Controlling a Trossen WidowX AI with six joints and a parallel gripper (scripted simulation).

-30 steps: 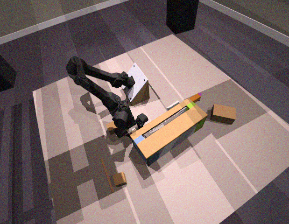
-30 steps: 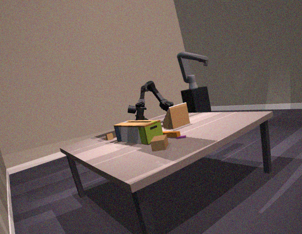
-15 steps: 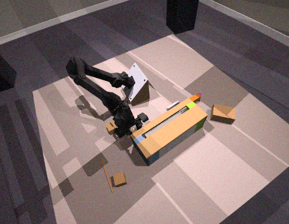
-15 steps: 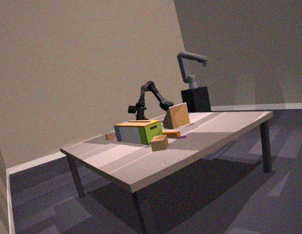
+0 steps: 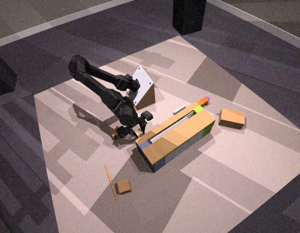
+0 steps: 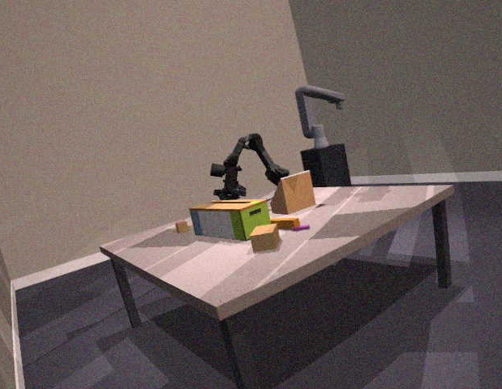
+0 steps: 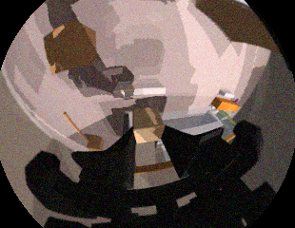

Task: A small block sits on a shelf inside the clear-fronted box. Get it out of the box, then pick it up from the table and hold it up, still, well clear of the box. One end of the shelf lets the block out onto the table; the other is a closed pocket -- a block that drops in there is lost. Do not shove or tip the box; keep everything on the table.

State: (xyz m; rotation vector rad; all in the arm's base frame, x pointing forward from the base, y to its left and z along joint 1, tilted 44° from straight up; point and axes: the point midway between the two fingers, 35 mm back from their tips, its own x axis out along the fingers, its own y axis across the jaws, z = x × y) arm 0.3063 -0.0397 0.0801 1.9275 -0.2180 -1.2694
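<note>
Right now my gripper tip is 10 mm past the tan block and 10 mm below it. The rest, counted from my gripper tip: long box (30 mm ahead, 160 mm to the left, 10 mm below); then thin stick (150 mm ahead, 210 mm to the right, 60 mm below).
</note>
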